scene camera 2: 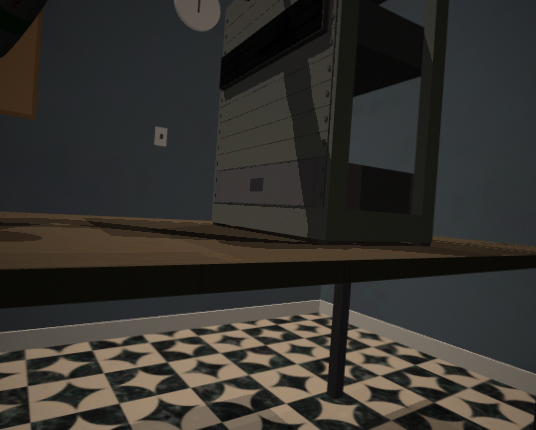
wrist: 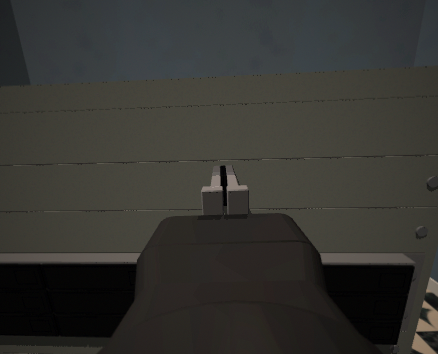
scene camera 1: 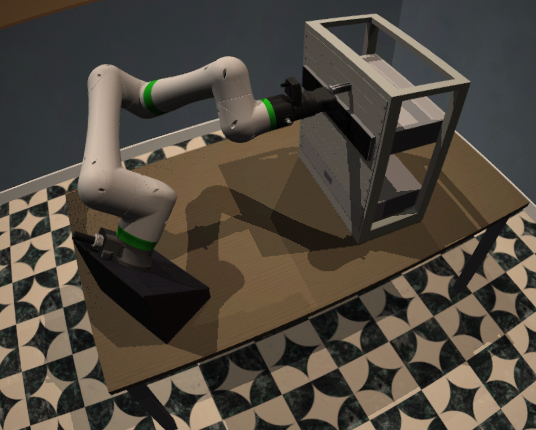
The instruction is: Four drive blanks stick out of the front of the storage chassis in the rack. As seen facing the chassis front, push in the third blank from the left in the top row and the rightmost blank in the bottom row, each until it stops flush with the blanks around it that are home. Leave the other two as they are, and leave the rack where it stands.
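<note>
The storage chassis is a black band across the front of the grey rack. In the wrist view, its dark blanks show in rows at the lower left and lower right; the gripper body hides the middle. It is too dark to tell which blanks stick out. My gripper is shut and empty, with a thin gap between its fingers. In the wrist view, its fingertips appear over the grey panels above the chassis. Whether they touch anything cannot be told. The gripper does not show in scene camera 2.
The rack stands on the wooden table, its side frame open. Grey panels lie above and below the chassis. The lower unit has a small dark square. Screw heads line the rack's right edge. The arm's black base stands opposite.
</note>
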